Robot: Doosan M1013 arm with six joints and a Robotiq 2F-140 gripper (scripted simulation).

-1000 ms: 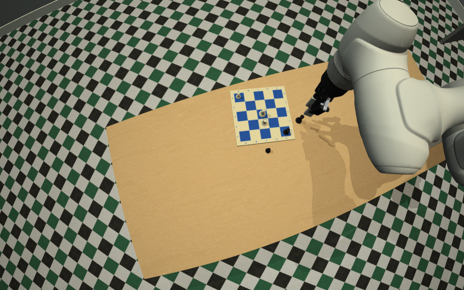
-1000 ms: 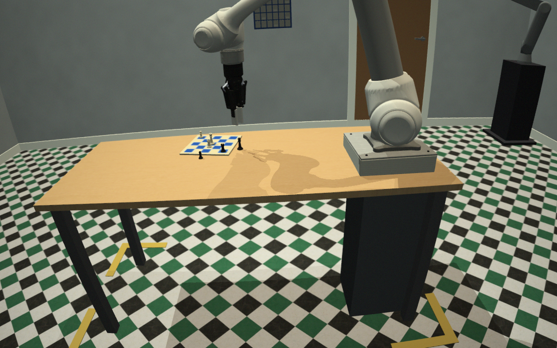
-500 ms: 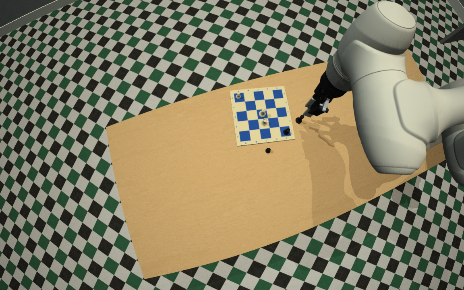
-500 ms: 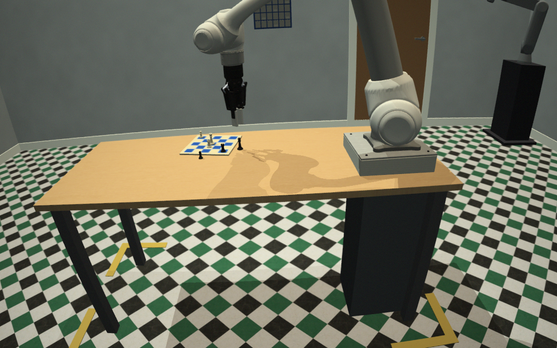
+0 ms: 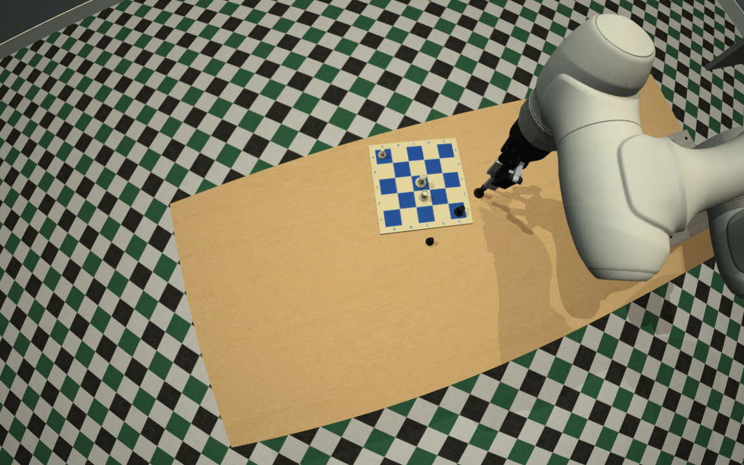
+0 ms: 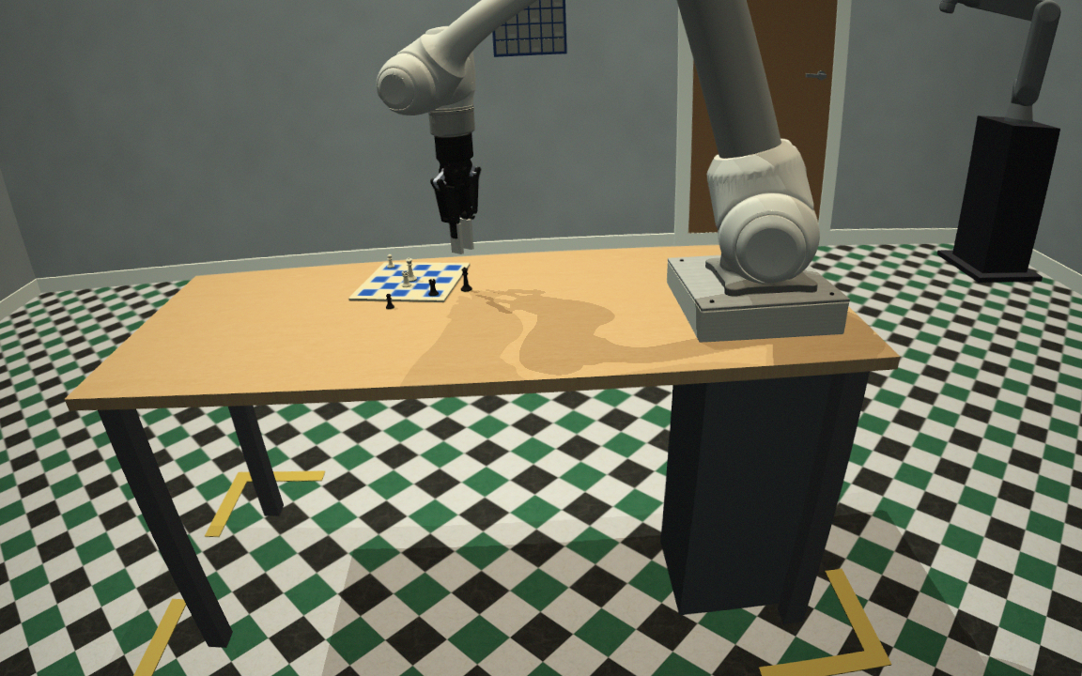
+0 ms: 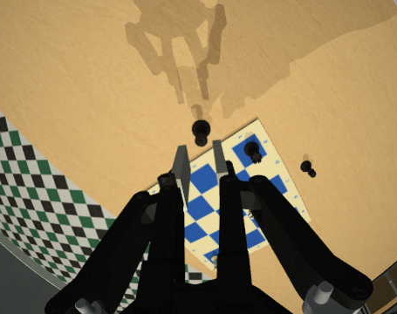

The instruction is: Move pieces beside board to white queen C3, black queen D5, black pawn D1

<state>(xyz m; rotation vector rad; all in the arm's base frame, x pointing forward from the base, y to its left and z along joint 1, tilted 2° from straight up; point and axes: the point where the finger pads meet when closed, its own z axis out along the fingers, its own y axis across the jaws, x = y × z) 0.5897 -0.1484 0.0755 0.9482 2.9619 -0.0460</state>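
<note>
My hand is 100 mm above the black queen. The rest, counted from my hand: white queen: 130 mm ahead, 90 mm below, 60 mm to the right; cream board: 130 mm ahead, 120 mm below, 60 mm to the right; black pawn: 150 mm ahead, 110 mm below, 80 mm to the left.
</note>
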